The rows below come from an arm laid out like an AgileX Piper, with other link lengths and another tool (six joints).
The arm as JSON. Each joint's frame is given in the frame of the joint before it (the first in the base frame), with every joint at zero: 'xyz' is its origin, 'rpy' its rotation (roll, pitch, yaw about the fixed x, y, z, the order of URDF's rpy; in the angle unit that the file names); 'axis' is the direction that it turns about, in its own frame. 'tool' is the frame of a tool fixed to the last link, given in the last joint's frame.
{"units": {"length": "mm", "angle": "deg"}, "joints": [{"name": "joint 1", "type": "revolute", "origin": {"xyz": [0.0, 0.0, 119.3], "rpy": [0.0, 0.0, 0.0]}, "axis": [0.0, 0.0, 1.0]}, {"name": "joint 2", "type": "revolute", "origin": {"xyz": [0.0, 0.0, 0.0], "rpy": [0.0, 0.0, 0.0]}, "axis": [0.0, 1.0, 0.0]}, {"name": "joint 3", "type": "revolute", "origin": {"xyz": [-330.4, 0.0, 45.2], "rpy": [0.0, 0.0, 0.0]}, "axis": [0.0, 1.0, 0.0]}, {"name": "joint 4", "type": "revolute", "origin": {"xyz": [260.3, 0.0, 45.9], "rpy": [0.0, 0.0, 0.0]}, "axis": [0.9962, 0.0, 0.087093]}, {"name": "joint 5", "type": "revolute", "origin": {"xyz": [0.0, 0.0, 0.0], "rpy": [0.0, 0.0, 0.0]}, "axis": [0.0, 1.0, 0.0]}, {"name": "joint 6", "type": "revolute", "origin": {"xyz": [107.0, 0.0, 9.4], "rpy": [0.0, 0.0, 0.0]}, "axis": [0.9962, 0.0, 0.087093]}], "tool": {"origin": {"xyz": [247.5, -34.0, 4.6], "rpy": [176.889, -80.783, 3.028]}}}
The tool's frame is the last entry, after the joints.
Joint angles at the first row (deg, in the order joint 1, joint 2, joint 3, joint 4, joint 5, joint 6):
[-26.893 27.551 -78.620 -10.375 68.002 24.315]
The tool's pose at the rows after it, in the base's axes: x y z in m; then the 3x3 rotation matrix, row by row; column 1 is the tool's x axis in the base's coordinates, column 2 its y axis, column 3 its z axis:
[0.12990, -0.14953, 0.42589], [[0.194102, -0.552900, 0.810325], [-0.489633, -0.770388, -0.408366], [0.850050, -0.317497, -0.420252]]
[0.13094, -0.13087, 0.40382], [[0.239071, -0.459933, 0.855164], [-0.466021, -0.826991, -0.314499], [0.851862, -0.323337, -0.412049]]
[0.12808, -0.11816, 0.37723], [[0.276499, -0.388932, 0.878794], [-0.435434, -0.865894, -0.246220], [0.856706, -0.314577, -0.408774]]
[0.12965, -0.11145, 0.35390], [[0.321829, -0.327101, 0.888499], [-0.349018, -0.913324, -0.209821], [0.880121, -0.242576, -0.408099]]
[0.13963, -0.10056, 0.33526], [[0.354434, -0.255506, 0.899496], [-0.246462, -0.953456, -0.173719], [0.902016, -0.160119, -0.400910]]
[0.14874, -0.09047, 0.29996], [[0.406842, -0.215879, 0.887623], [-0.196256, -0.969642, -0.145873], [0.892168, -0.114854, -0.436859]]
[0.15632, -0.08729, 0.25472], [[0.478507, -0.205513, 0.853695], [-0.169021, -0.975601, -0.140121], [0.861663, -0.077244, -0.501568]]
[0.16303, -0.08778, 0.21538], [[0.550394, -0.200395, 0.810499], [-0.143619, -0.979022, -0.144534], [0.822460, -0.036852, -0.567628]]
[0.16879, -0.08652, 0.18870], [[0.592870, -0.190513, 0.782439], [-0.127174, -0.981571, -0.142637], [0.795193, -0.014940, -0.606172]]
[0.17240, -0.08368, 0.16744], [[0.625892, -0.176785, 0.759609], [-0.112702, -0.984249, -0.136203], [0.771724, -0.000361, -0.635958]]
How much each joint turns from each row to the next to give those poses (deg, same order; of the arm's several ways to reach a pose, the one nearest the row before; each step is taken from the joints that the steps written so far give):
[7.066 -4.077 4.351 -2.261 0.000 2.297]
[6.665 -5.080 4.603 -0.206 0.000 0.341]
[4.700 -5.421 5.164 -0.021 0.000 -0.601]
[3.392 -4.722 5.431 0.001 -1.075 -4.272]
[2.220 -3.762 5.595 1.274 -2.680 -5.353]
[0.682 -2.860 5.804 1.723 -0.911 -3.170]
[0.000 -1.829 6.007 0.754 -0.060 -1.983]
[-0.001 -0.135 4.876 0.048 -0.253 -1.660]
[0.002 -0.001 3.727 0.257 -1.005 -0.988]
[-0.004 0.001 2.843 0.556 -0.707 -0.985]

